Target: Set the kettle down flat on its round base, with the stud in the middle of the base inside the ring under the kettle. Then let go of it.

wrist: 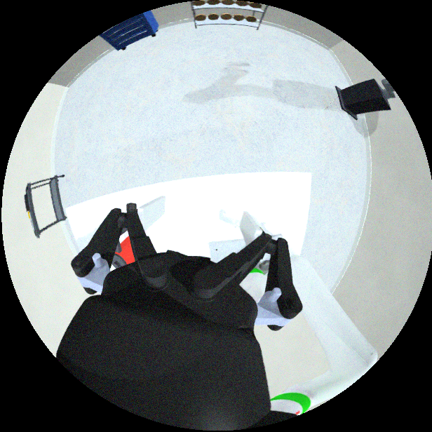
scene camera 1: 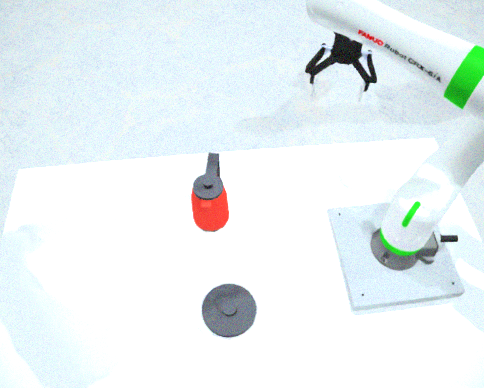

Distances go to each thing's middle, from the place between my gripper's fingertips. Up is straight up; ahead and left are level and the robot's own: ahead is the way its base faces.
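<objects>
I see the round dark grey base (scene camera 1: 228, 310) well below my hand, a long way ahead of it and far to the left of it.
</objects>
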